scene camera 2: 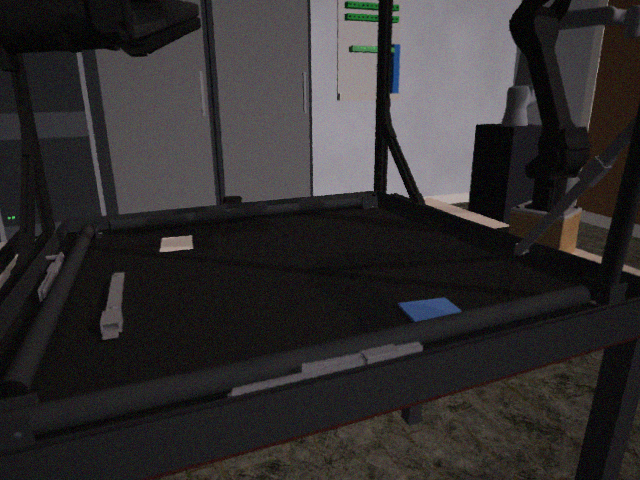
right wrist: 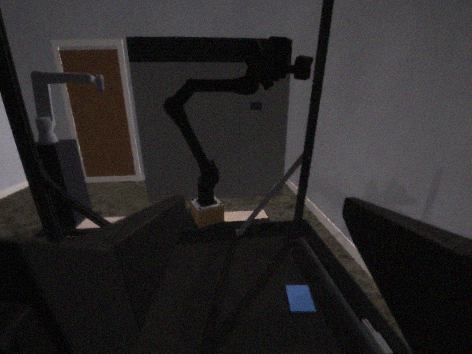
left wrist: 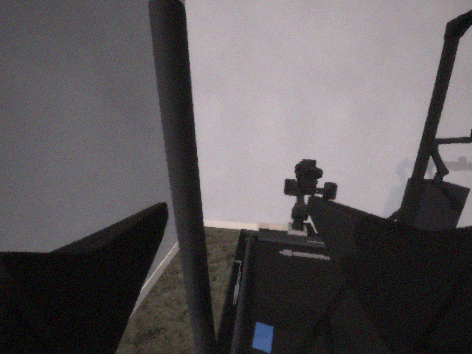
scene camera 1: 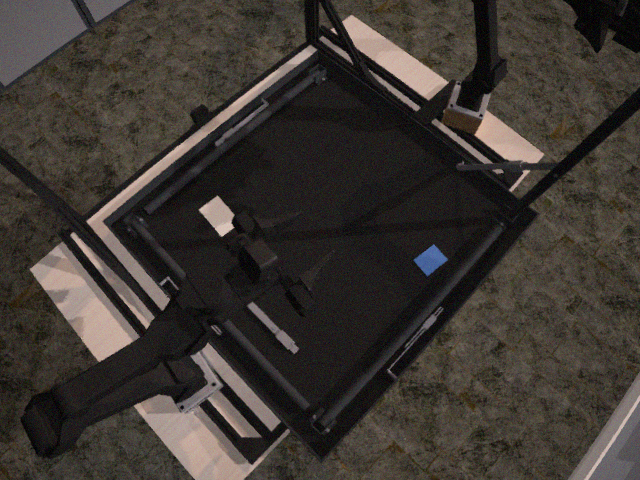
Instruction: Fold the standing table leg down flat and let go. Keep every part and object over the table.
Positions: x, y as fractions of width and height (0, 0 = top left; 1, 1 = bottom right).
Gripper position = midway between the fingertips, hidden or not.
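My left gripper is out of frame in scene camera 2, but I see it in scene camera 1 (0.98, 0.14), in the left wrist view (0.51, 0.58) and in the right wrist view (0.63, 0.16). As for my right gripper, scene camera 1 (0.50, 0.48) shows it and so does scene camera 2 (0.31, 0.03), while it also appears in the left wrist view (0.66, 0.55) and in the right wrist view (0.56, 0.58).
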